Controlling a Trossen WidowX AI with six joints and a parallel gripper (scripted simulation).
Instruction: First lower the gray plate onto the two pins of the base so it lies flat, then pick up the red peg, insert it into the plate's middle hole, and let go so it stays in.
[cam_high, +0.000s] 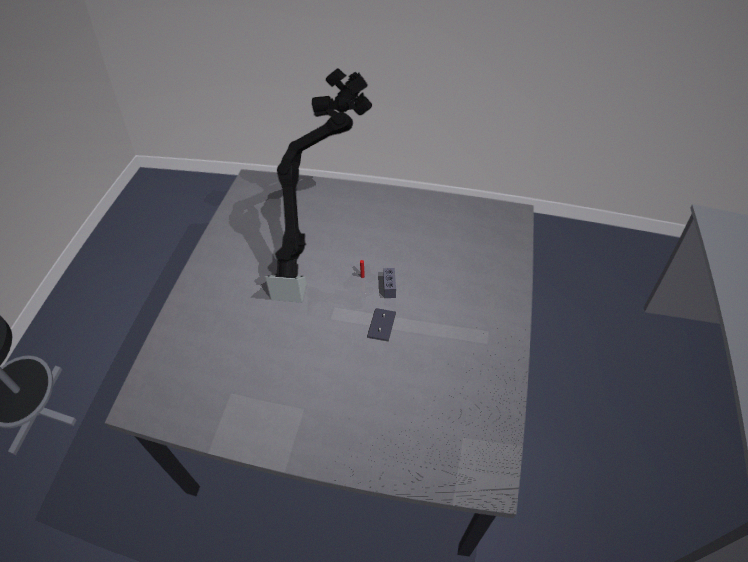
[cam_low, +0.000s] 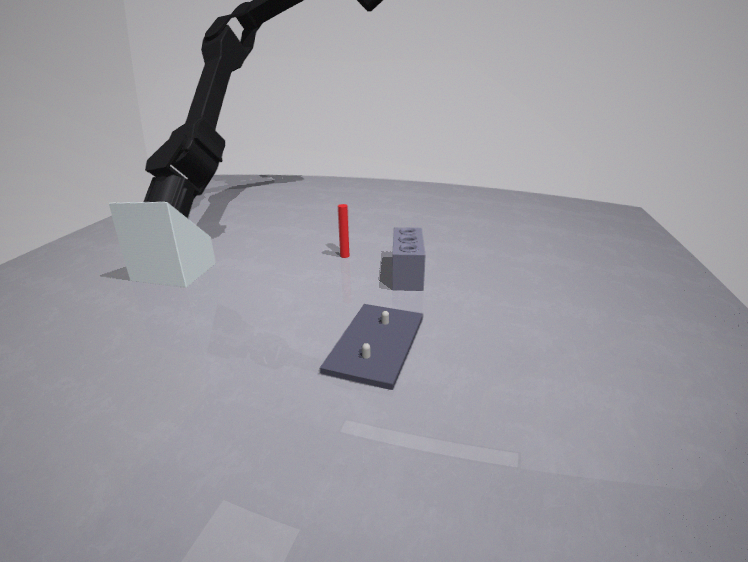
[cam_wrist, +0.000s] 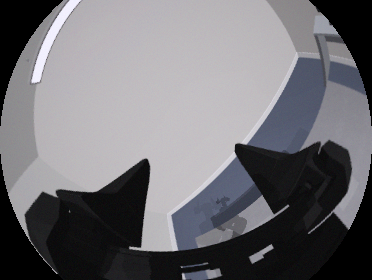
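The gray plate is 15 cm ahead of my gripper tip, 55 cm to the right of it and 46 cm below it. From my gripper tip the other things lie so: red peg (5 cm ahead, 50 cm to the right, 46 cm below); then dark base (13 cm ahead, 71 cm to the right, 49 cm below).
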